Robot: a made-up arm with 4 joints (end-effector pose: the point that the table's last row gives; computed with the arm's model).
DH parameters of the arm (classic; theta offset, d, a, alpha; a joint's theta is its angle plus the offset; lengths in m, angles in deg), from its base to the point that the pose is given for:
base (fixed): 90 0.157 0 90
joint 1: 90 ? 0.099 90
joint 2: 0 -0.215 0.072 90
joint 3: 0 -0.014 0.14 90
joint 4: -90 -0.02 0.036 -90
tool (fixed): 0 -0.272 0 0
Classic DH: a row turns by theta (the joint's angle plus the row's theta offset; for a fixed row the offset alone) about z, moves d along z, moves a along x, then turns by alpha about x.
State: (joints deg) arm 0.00 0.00 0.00 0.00
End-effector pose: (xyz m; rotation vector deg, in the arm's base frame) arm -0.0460 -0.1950 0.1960 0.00 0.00 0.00
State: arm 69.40 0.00 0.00 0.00
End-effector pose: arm -0.0460 -0.1051 -0.0118 69.40 0.00 0.00
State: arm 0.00 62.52 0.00 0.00
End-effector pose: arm -0.1262 -0.1950 0.1840 0.00 62.52 0.00
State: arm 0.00 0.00 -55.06 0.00
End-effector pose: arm -0.0460 -0.0953 0.2688 55.06 0.00 0.00
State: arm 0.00 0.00 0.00 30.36
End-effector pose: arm 0.0865 -0.1950 0.2515 0.00 -30.36 0.00
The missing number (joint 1, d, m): -0.096
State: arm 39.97 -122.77 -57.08 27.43
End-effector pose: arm -0.2246 -0.2431 0.2401 64.20 -155.36 7.07
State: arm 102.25 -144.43 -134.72 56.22
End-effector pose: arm -0.3501 -0.1351 -0.1203 -48.94 99.67 -14.63
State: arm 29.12 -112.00 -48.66 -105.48
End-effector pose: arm -0.1891 -0.1876 -0.1954 11.87 -17.49 43.02
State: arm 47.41 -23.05 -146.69 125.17
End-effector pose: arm 0.1766 -0.2846 -0.1393 -94.88 -7.68 129.10
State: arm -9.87 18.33 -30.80 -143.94
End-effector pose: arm -0.1450 -0.2786 0.7214 17.72 158.82 25.13
